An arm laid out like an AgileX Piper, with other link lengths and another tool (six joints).
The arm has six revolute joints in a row. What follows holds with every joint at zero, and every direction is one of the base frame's. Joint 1 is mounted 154.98 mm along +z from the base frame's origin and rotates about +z. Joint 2 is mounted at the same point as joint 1 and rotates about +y. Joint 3 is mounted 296.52 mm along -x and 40.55 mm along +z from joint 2 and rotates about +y. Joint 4 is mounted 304.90 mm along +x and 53.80 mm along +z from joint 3 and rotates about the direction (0.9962, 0, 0.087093). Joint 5 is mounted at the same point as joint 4 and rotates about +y. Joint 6 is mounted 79.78 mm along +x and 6.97 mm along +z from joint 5 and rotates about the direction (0.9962, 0, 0.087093). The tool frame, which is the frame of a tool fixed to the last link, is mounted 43.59 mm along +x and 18.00 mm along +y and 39.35 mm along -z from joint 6; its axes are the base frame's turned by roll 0.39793, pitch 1.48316 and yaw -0.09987 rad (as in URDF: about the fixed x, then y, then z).
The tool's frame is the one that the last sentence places.
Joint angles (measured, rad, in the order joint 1, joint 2, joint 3, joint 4, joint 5, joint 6), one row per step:
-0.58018, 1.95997, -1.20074, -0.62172, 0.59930, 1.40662
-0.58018, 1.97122, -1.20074, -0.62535, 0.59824, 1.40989
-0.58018, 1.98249, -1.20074, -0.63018, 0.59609, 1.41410
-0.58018, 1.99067, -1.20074, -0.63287, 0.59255, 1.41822
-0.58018, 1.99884, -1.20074, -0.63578, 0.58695, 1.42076
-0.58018, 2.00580, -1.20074, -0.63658, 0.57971, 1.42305
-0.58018, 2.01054, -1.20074, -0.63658, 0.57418, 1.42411
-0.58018, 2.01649, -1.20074, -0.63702, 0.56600, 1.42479
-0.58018, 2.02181, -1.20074, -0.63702, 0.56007, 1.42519
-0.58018, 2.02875, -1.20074, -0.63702, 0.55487, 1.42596
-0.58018, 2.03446, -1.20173, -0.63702, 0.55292, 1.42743
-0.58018, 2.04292, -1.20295, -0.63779, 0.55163, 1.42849
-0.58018, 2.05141, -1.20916, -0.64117, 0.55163, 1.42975
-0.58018, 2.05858, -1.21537, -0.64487, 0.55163, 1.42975
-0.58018, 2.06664, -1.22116, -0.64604, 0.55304, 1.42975
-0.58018, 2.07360, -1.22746, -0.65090, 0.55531, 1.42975
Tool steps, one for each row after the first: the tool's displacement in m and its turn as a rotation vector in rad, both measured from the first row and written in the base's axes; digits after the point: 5 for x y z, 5 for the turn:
-0.00025, -0.00003, -0.00493, 0.00404, 0.00849, -0.00010
-0.00042, -0.00012, -0.00983, 0.00728, 0.01609, 0.00025
-0.00026, -0.00013, -0.01332, 0.01004, 0.01902, -0.00003
0.00004, -0.00012, -0.01677, 0.01224, 0.02095, 0.00216
0.00065, 0.00000, -0.01964, 0.01494, 0.01964, 0.00395
0.00112, 0.00012, -0.02158, 0.01701, 0.01822, 0.00552
0.00180, 0.00027, -0.02400, 0.01913, 0.01582, 0.00889
0.00224, 0.00044, -0.02620, 0.02142, 0.01482, 0.01119
0.00252, 0.00068, -0.02914, 0.02476, 0.01564, 0.01281
0.00276, 0.00069, -0.03134, 0.02732, 0.01717, 0.01236
0.00276, 0.00074, -0.03473, 0.03083, 0.02188, 0.01247
0.00381, -0.00021, -0.03681, 0.03016, 0.02460, 0.01362
0.00487, -0.00121, -0.03834, 0.02842, 0.02693, 0.01610
0.00569, -0.00195, -0.04042, 0.02911, 0.03056, 0.01624
0.00645, -0.00303, -0.04191, 0.02672, 0.03513, 0.01849

